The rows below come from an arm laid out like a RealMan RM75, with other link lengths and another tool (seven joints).
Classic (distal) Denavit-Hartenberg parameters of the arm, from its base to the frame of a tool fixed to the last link. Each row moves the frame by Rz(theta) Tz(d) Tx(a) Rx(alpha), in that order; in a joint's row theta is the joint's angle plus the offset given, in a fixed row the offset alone. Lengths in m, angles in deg.
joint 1: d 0.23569; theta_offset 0; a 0; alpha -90
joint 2: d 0; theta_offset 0; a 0; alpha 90
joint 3: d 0.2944; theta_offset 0; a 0; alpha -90
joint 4: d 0; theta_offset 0; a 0; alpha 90
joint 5: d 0.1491; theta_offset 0; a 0; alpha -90
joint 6: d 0; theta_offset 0; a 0; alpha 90
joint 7: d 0.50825; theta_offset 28.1; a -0.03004; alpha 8
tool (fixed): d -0.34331; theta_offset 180; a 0; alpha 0
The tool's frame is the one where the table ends.
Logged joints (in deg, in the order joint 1, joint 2, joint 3, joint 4, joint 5, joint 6, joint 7), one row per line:
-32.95 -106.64 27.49 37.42 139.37 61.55 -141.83
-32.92 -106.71 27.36 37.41 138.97 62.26 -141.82
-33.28 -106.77 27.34 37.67 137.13 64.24 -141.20
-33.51 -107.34 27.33 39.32 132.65 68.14 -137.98
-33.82 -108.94 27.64 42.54 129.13 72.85 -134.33
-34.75 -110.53 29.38 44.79 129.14 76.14 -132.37
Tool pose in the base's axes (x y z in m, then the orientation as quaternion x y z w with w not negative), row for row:
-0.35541 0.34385 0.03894 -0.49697 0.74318 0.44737 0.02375
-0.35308 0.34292 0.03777 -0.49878 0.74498 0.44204 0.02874
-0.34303 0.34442 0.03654 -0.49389 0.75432 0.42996 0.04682
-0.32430 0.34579 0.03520 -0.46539 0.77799 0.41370 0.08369
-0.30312 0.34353 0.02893 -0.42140 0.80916 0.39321 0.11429
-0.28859 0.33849 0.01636 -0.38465 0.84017 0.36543 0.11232
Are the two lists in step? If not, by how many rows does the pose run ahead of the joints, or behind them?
They are in step.
